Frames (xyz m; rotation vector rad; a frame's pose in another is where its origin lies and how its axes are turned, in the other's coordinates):
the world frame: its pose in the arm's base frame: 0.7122 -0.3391 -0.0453 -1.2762 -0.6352 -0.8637
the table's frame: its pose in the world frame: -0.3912 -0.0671 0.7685 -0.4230 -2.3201 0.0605
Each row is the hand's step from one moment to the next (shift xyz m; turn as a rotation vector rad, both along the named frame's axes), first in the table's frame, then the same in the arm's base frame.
Working: the table's frame: its pose in the arm's base frame: 0.4849 0.4854 -0.1747 2.0369 1.9142 -1.0086

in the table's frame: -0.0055 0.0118 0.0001 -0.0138 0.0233 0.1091
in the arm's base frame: 0.0113 -0.0065 -0.0007 -0.0160 -0.0751 -0.0821
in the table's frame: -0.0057 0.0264 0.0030 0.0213 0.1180 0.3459
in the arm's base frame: 0.0239 -0.0106 -0.0074 -0.0130 -0.1919 -0.3115
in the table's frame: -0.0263 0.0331 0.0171 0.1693 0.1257 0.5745
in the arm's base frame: 0.0263 -0.0363 -0.0085 -0.0943 -0.1977 -0.5715
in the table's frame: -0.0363 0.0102 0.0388 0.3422 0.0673 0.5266
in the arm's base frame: -0.0023 -0.0527 -0.0119 -0.1410 -0.0202 -0.6153
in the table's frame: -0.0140 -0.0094 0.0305 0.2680 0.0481 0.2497
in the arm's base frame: -0.0188 -0.0267 -0.0121 -0.0573 0.0744 -0.3573
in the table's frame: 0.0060 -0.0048 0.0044 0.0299 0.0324 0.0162
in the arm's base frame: -0.0064 0.0033 -0.0052 0.0230 0.0103 -0.0396
